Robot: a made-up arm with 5 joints. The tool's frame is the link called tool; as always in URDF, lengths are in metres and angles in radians. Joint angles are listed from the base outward.
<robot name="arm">
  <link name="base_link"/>
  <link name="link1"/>
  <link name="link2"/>
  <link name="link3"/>
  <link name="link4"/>
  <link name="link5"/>
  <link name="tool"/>
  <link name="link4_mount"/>
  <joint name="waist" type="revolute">
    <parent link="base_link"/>
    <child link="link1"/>
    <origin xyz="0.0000 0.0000 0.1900" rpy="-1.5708 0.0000 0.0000"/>
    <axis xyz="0 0 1"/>
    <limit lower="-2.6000" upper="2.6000"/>
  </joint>
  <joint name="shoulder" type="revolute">
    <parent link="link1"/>
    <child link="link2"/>
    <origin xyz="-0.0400 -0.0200 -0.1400" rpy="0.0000 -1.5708 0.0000"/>
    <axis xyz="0 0 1"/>
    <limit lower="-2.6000" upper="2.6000"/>
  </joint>
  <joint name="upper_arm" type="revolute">
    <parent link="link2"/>
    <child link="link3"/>
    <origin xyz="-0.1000 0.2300 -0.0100" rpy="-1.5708 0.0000 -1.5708"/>
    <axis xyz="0 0 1"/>
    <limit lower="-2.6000" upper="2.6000"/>
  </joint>
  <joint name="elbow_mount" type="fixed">
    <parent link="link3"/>
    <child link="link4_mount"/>
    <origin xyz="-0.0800 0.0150 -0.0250"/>
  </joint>
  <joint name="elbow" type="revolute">
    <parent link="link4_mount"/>
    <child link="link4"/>
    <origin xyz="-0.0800 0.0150 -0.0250" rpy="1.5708 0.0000 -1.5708"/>
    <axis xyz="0 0 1"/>
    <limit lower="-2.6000" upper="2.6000"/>
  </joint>
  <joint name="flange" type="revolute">
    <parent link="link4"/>
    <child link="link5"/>
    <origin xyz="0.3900 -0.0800 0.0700" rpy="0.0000 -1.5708 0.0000"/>
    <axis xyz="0 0 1"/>
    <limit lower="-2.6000" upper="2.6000"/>
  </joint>
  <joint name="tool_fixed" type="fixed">
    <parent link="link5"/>
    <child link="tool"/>
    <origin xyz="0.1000 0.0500 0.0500" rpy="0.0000 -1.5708 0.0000"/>
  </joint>
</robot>
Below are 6 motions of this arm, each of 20 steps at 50 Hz.
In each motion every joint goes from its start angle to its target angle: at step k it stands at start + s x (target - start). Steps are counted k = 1, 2, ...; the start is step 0. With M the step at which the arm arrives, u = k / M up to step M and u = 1 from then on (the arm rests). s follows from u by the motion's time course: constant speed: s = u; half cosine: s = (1 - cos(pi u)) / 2; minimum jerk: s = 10 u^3 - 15 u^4 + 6 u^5.
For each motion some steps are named. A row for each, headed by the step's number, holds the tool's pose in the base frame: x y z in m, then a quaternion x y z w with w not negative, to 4 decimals.
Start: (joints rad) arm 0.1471 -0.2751 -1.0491 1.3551 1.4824
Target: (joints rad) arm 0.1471 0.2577 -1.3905 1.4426 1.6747
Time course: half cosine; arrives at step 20
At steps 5, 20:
5: 0.0881 0.1084 -0.0918 0.7000 -0.6342 -0.2316 0.2328
20: 0.0948 -0.0234 -0.1065 0.7024 -0.6768 0.0561 0.2129

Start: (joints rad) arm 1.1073 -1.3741 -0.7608 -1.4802 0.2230
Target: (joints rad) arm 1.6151 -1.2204 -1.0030 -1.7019 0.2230
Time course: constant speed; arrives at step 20
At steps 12, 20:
12: -0.5113 0.0878 -0.1472 0.4122 -0.0136 0.1837 0.8923
20: -0.5615 0.0030 -0.0671 0.3853 0.0757 0.2156 0.8941

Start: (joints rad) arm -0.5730 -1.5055 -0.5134 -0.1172 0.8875
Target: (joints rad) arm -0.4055 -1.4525 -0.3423 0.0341 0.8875
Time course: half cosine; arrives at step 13
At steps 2, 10, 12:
2: -0.0566 0.4508 -0.0571 0.8663 -0.3452 0.2244 0.2827
10: -0.1423 0.4214 -0.0498 0.8991 -0.2479 0.1352 0.3345
12: -0.1534 0.4169 -0.0469 0.9021 -0.2343 0.1223 0.3411

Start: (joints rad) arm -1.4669 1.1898 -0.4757 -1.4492 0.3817
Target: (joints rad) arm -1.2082 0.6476 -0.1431 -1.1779 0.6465
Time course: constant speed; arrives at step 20
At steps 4, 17, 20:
4: -0.1914 -0.8258 0.2761 -0.6417 -0.1930 0.1930 0.7168
17: 0.0376 -0.8372 0.0952 -0.3748 -0.2377 0.3416 0.8284
20: 0.0763 -0.8200 0.0459 -0.3045 -0.2352 0.3705 0.8454

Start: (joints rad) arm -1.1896 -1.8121 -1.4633 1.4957 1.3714
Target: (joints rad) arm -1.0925 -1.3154 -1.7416 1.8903 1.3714
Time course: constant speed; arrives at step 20
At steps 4, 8, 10, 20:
4: -0.1474 0.0126 0.4410 -0.7634 0.0653 0.2006 0.6105
8: -0.1245 -0.0048 0.4323 -0.7460 0.0846 0.1996 0.6296
10: -0.1149 -0.0142 0.4270 -0.7375 0.0932 0.1974 0.6391
20: -0.0863 -0.0648 0.3926 -0.6981 0.1255 0.1718 0.6836

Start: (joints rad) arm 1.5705 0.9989 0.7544 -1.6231 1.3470
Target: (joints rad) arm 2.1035 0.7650 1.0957 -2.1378 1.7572
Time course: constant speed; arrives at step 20
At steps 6, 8, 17, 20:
6: 0.1816 -0.7620 0.2866 -0.3103 -0.8433 0.3453 0.2708
8: 0.1626 -0.7701 0.2726 -0.3138 -0.8081 0.3765 0.3267
17: 0.0561 -0.7940 0.2579 -0.3005 -0.6008 0.4946 0.5515
20: 0.0192 -0.7956 0.2722 -0.2870 -0.5163 0.5237 0.6139

